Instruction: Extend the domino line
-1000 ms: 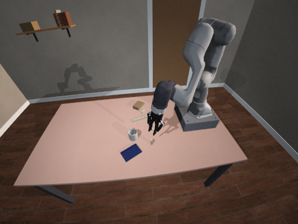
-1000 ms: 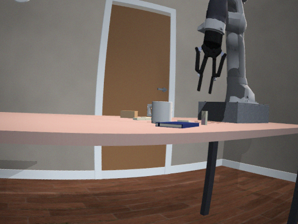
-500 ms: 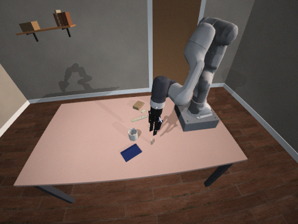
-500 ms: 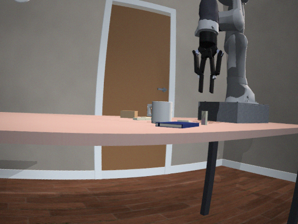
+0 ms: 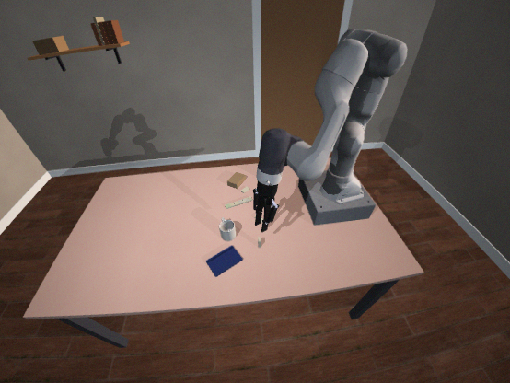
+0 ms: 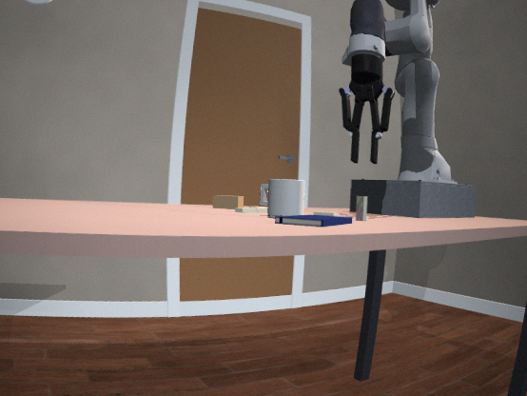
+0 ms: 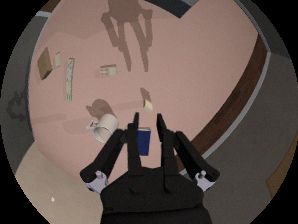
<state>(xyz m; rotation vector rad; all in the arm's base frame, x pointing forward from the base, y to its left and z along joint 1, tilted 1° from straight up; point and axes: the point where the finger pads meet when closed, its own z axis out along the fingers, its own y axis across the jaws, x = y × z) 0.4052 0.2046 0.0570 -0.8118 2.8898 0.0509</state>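
The white mug is 16 cm ahead of my hand, 6 cm to the right of it and 12 cm below it. From my hand the other things lie so: blue book (17 cm ahead, 8 cm to the left, 15 cm below); then wooden block (10 cm ahead, 46 cm to the right, 14 cm below).
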